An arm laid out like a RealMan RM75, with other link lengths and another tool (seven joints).
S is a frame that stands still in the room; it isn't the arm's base.
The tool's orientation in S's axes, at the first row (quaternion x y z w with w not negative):
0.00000 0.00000 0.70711 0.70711
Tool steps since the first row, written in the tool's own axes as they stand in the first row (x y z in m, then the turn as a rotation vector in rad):
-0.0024 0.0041 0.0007 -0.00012 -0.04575 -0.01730
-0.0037 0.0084 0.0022 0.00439 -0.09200 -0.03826
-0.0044 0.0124 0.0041 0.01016 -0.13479 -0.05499
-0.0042 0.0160 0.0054 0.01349 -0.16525 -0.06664
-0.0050 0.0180 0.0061 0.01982 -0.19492 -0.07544
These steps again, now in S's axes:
-0.0041 -0.0024 0.0007 0.04575 -0.00012 -0.01730
-0.0084 -0.0037 0.0022 0.09200 0.00439 -0.03826
-0.0124 -0.0044 0.0041 0.13479 0.01016 -0.05499
-0.0160 -0.0042 0.0054 0.16525 0.01349 -0.06664
-0.0180 -0.0050 0.0061 0.19492 0.01982 -0.07544

